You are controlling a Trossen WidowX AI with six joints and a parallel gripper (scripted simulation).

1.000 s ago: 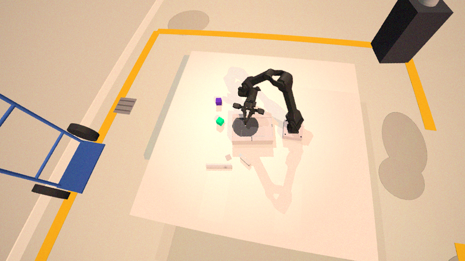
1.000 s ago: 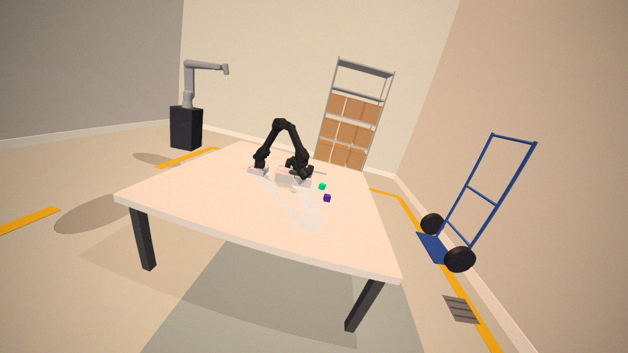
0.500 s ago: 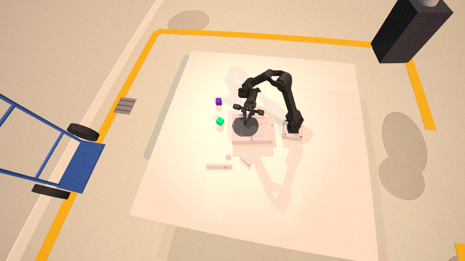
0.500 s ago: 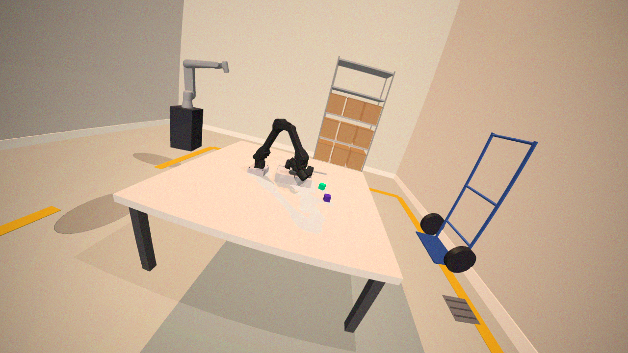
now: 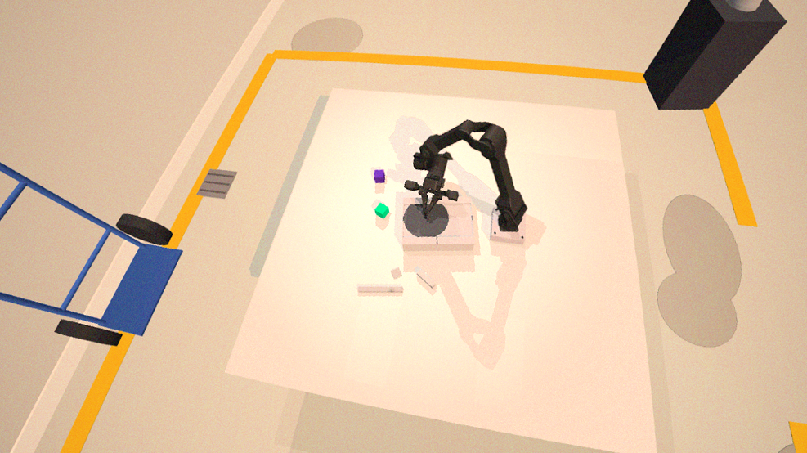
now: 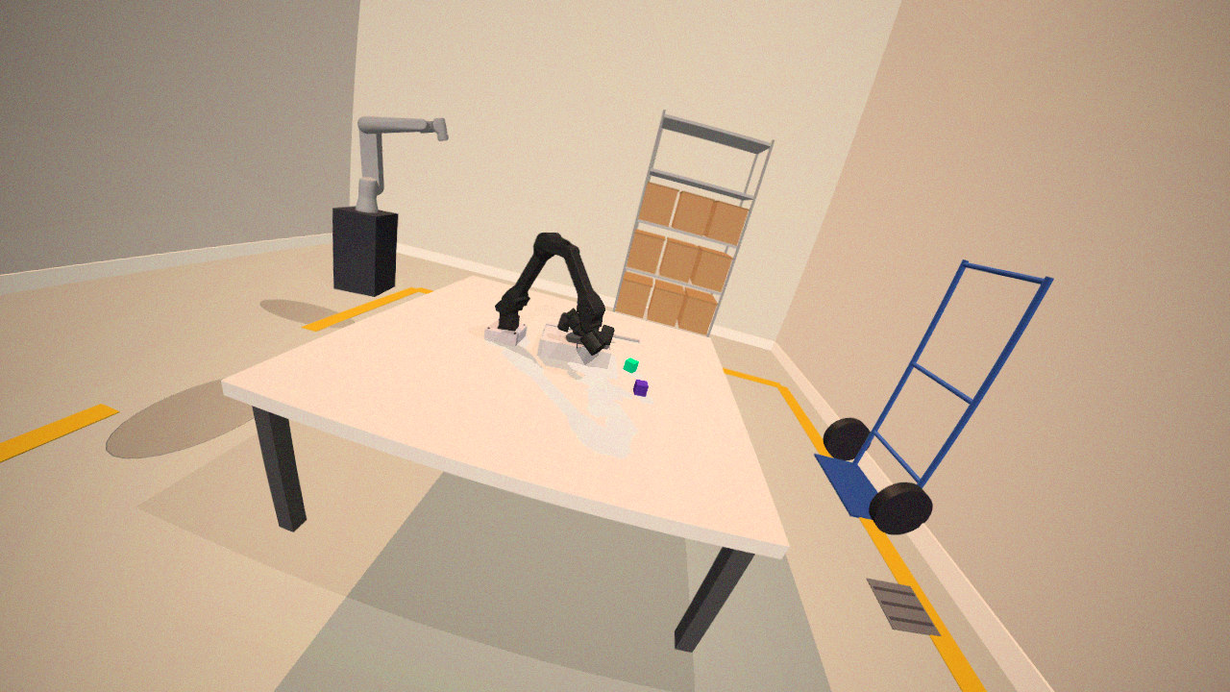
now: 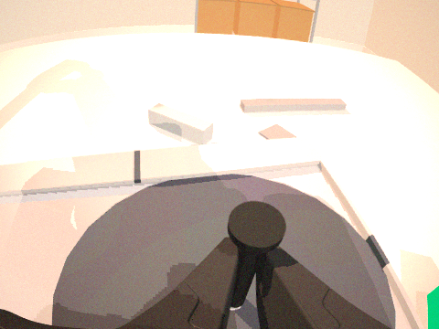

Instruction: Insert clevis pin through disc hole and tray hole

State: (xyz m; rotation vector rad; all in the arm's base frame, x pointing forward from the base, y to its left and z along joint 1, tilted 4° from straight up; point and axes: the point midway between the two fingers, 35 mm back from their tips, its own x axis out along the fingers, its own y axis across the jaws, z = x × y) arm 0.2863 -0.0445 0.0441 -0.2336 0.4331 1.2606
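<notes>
Right now my gripper tip is 1 cm above the clevis pin. Also, from my gripper tip: pale rimmed tray 4 cm behind, 1 cm to the left, 5 cm below; aluminium disc 1 cm to the right, 3 cm below; green cube 16 cm ahead, 6 cm to the right, 7 cm below.
</notes>
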